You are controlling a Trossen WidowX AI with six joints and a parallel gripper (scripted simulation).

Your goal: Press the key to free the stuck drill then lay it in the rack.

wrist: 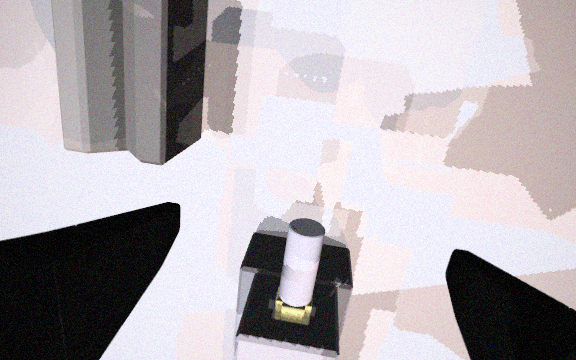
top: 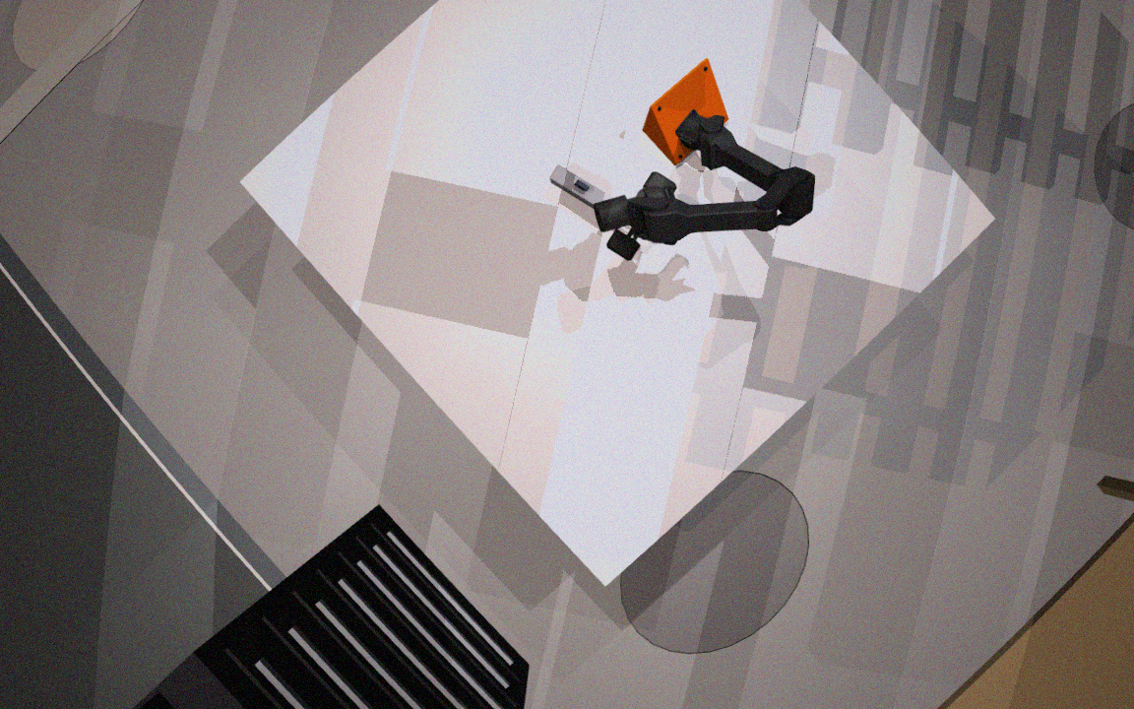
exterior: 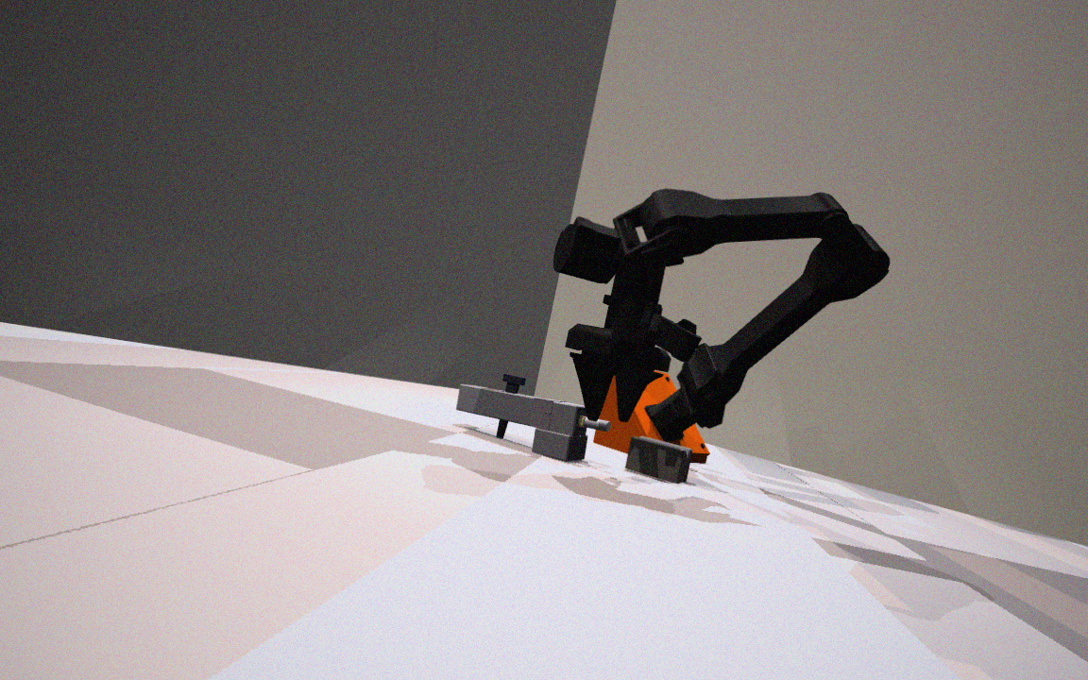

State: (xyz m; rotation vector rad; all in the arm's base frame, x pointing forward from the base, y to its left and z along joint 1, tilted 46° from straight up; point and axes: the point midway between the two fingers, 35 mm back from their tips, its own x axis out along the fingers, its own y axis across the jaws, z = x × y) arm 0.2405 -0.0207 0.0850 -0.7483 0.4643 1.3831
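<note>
Now: the drill 10 mm ahead of my gripper tip, 60 mm to the right of it and 10 mm below it. The rest, counted from my gripper tip: dark key: 20 mm ahead, 150 mm to the right, 10 mm below; long grey holder: 10 mm ahead, 120 mm to the right, 20 mm below; grey rack: 80 mm behind, 30 mm to the left, 40 mm below.
</note>
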